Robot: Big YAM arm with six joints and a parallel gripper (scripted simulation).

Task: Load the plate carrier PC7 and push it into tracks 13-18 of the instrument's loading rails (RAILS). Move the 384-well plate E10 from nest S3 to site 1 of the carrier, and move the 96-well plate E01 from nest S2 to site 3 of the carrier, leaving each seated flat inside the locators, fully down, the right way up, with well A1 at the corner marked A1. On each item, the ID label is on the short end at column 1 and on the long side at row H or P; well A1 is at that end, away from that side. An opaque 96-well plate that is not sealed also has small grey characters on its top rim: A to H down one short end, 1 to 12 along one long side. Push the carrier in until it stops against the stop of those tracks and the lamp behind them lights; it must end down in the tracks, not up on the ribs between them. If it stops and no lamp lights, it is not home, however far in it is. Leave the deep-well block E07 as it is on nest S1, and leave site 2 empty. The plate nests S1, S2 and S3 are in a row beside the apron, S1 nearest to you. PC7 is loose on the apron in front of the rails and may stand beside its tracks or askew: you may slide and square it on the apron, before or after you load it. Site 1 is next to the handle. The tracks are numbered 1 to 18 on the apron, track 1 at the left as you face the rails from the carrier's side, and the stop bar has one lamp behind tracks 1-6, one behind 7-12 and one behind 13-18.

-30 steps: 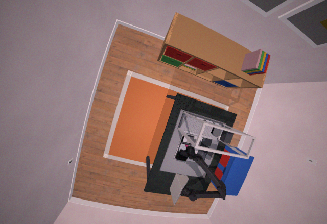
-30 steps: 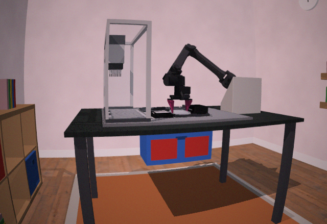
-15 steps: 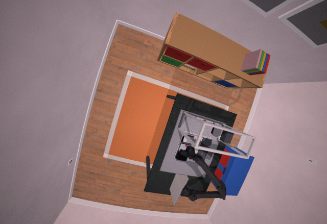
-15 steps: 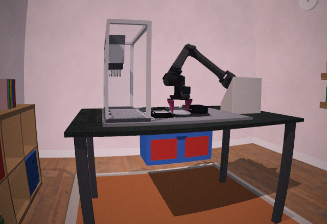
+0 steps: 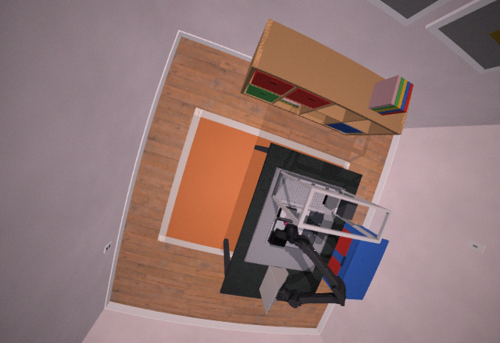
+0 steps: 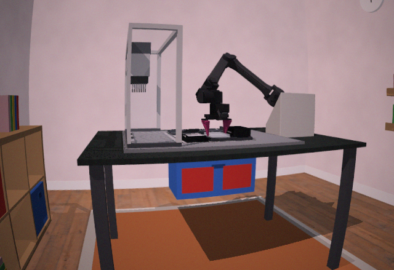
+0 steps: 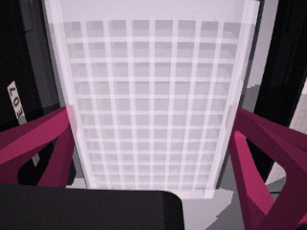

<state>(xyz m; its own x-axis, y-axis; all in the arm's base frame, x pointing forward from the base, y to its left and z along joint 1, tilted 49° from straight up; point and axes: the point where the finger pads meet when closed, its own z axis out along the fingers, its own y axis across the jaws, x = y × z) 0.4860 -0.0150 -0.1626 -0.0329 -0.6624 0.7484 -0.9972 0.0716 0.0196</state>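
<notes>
The plate carrier PC7 lies 260 mm to the right of my hand, 10 mm below it and 10 mm ahead of it. The rest, counted from my hand: 384-well plate E10: 110 mm ahead, 10 mm below; dark nest: 110 mm ahead, 20 mm below; white 96-well plate E01: 10 mm below.
</notes>
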